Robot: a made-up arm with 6 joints.
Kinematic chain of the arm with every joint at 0, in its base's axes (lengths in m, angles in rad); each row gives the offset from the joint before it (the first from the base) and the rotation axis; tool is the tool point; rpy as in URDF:
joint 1: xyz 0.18 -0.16 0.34 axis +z
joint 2: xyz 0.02 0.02 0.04 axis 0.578 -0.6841 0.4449
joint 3: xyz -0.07 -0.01 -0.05 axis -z
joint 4: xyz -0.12 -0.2 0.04 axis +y
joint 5: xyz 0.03 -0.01 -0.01 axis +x
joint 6: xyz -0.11 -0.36 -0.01 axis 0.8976 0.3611 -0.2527
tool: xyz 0.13 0.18 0.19 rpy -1.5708 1.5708 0
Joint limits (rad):
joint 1: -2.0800..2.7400
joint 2: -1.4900..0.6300
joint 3: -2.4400..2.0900
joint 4: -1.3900..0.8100
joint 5: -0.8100..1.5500
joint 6: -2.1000..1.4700
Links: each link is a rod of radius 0.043 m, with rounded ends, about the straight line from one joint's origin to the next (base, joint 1, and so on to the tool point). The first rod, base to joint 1, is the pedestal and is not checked.
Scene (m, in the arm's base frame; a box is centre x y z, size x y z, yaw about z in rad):
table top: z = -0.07
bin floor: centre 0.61 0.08 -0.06 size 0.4 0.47 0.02 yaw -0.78
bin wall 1: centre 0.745 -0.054 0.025 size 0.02 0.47 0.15 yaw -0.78
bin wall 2: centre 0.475 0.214 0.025 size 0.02 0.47 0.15 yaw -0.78
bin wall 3: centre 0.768 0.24 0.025 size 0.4 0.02 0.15 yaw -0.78
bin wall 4: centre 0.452 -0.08 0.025 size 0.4 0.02 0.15 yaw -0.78
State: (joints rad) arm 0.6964 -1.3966 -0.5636 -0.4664 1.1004 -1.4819
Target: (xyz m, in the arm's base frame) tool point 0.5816 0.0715 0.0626
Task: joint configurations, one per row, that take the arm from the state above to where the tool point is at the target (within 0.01 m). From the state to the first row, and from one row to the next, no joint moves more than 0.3 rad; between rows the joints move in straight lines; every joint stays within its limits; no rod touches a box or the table.
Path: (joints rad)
1: 0.9044 -1.1468 -0.5917 -0.2962 0.8429 -1.5249
2: 1.1125 -0.8971 -0.6198 -0.1259 0.5854 -1.5679
3: 1.3205 -0.6473 -0.6480 0.0443 0.3279 -1.6109
4: 1.5285 -0.3976 -0.6761 0.2146 0.0703 -1.6540
5: 1.7365 -0.1478 -0.7042 0.3848 -0.1872 -1.6970
6: 1.9446 0.1019 -0.7323 0.5551 -0.4447 -1.7400
7: 1.8981 0.2568 -0.6321 0.4812 -0.2970 -1.9200
8: 1.8516 0.4116 -0.5318 0.4073 -0.1494 -2.1000

